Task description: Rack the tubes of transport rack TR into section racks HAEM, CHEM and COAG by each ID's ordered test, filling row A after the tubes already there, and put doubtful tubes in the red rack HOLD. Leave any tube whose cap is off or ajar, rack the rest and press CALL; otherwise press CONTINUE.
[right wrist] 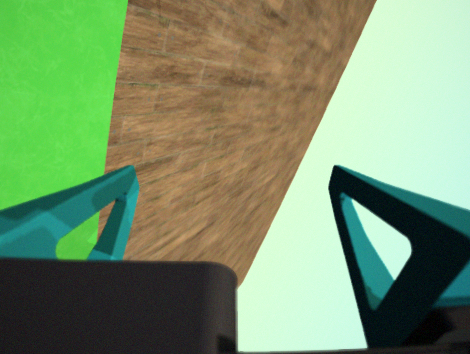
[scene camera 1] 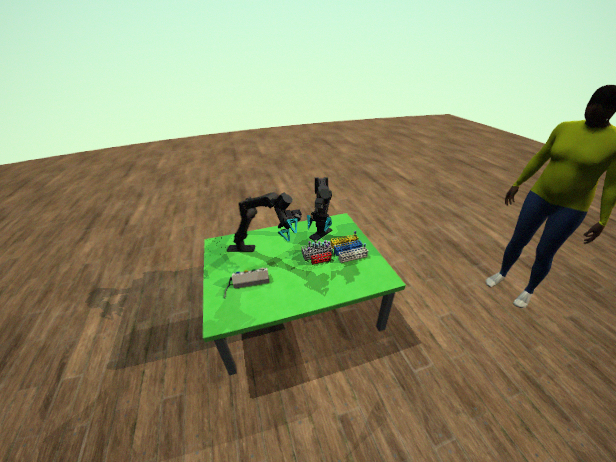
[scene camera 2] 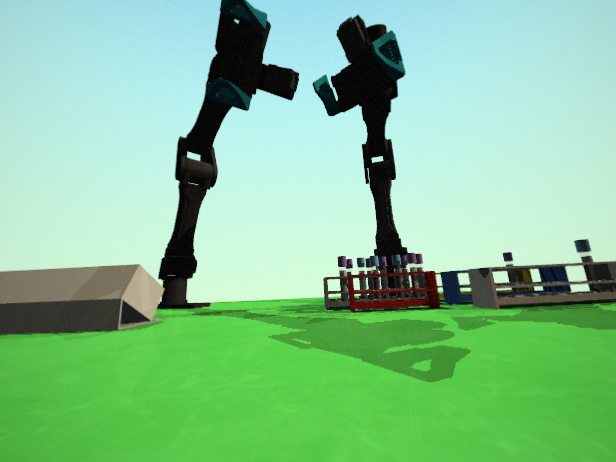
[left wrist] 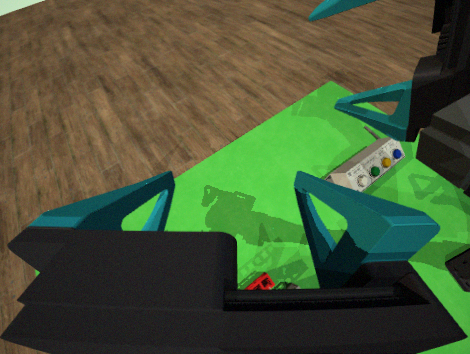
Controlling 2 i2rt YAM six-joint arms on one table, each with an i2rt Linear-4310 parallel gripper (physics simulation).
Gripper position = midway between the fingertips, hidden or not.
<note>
My left gripper [scene camera 2: 341,69] is open and holds nothing. My right gripper [scene camera 2: 231,41] is open, holding nothing. Also in view: a grey button box [scene camera 2: 100,298].
My left gripper shows as well in the left wrist view [left wrist: 234,177]. My right gripper shows as well in the right wrist view [right wrist: 233,176] and in the left wrist view [left wrist: 326,66]. The grey button box is seen too in the left wrist view [left wrist: 361,171].
</note>
